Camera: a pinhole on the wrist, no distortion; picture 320 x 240 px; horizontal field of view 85.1 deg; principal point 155.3 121.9 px. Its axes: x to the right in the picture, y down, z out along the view. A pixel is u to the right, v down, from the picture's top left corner.
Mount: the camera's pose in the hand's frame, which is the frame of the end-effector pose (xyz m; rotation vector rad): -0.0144 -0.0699 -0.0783 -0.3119 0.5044 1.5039
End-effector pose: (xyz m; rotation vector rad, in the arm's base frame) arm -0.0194 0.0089 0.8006 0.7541 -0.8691 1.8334
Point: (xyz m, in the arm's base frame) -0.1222 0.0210 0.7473
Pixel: outside the picture
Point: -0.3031 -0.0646 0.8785
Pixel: 277 60
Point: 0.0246 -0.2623 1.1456
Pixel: 70 91
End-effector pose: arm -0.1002 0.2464 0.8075 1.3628 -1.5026 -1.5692
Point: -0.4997 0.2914 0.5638
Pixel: 22 72
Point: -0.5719 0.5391 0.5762
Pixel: 15 157
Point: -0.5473 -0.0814 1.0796
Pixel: 237 28
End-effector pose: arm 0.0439 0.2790 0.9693 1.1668 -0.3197 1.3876
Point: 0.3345 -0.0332 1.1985
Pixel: 52 116
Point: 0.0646 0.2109 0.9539
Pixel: 138 184
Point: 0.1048 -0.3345 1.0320
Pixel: 113 229
